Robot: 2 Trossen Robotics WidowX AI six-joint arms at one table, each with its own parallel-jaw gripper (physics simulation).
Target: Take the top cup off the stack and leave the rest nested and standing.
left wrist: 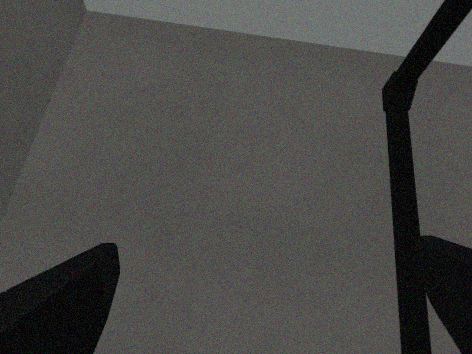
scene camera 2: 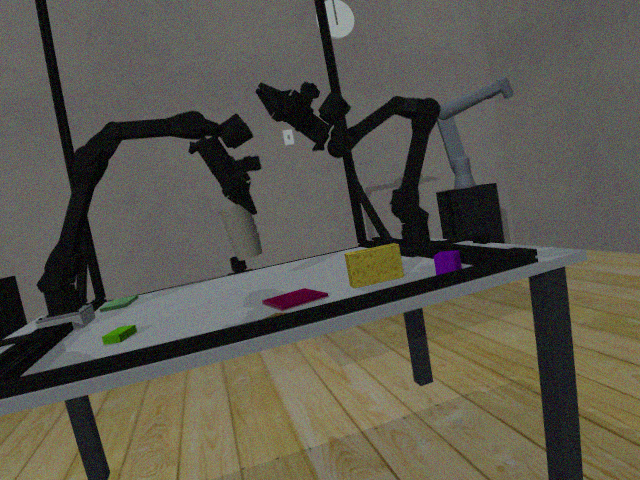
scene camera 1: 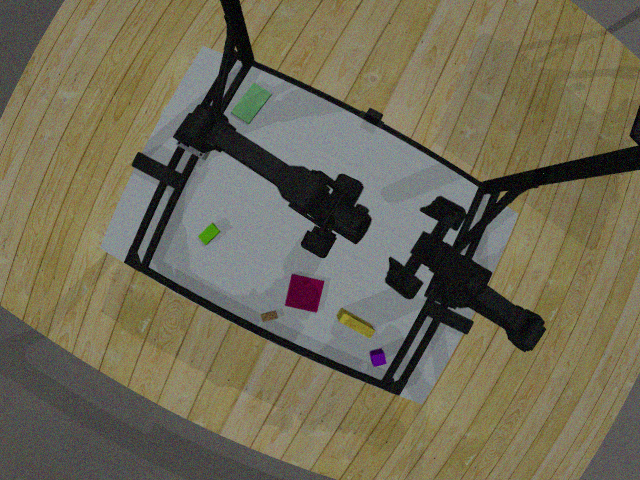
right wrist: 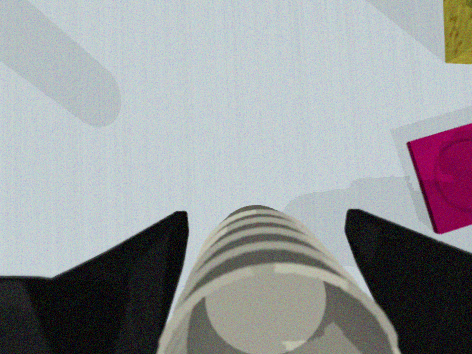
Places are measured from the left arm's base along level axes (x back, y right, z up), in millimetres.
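Where they show: left gripper, fingertip midpoint: [left wrist: 266, 253] [scene camera 2: 257, 87] [scene camera 1: 407, 234]; right gripper, fingertip midpoint: [scene camera 2: 254, 214] [right wrist: 266, 220]; left arm's base, link origin: [scene camera 2: 417, 244]; right arm's base, link origin: [scene camera 2: 65, 312].
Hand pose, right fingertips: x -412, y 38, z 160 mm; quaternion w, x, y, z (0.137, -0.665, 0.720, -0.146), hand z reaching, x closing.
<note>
Things, the pixels of their top centre, and the offset from my right fingertips. "spot": a spot on its surface instead. Level surfaces: height alone.
- grey table, surface height: dz -181 mm
- magenta flat square, surface spot: [scene camera 2: 295, 298] [scene camera 1: 301, 298] spot: dz -173, dx +6, dy -244 mm
- yellow block, top centre: [scene camera 2: 371, 248] [scene camera 1: 357, 326] dz -111, dx +182, dy -244 mm
- purple cube, top centre: [scene camera 2: 446, 252] [scene camera 1: 379, 359] dz -141, dx +304, dy -325 mm
- small brown block, top centre: [scene camera 1: 269, 316] dz -173, dx -61, dy -337 mm
- lime block, top centre: [scene camera 2: 119, 330] [scene camera 1: 208, 234] dz -166, dx -328, dy -181 mm
- green slab, top centre: [scene camera 2: 119, 301] [scene camera 1: 251, 102] dz -171, dx -384, dy +237 mm
The beige cup stack [scene camera 2: 243, 233] [right wrist: 270, 267] hangs tilted in the air above the grey table [scene camera 1: 375, 157] [scene camera 2: 199, 305]. In the right wrist view, several nested rims show as stripes down its side. My right gripper [scene camera 2: 247, 206] [right wrist: 266, 220] is shut on the stack near its top rim. In scene camera 1 the arm hides the cups. My left gripper [scene camera 1: 424, 245] [scene camera 2: 267, 96] is open and empty, raised high and pointing up at the wall. One of its fingers [left wrist: 87, 295] shows in the left wrist view.
On the table lie a magenta flat square [scene camera 1: 305, 292] [scene camera 2: 295, 298], a yellow block [scene camera 1: 355, 323] [scene camera 2: 373, 265], a purple cube [scene camera 1: 377, 356] [scene camera 2: 447, 261], a small brown block [scene camera 1: 269, 315], a lime block [scene camera 1: 209, 233] [scene camera 2: 119, 333] and a green slab [scene camera 1: 251, 102] [scene camera 2: 119, 302].
</note>
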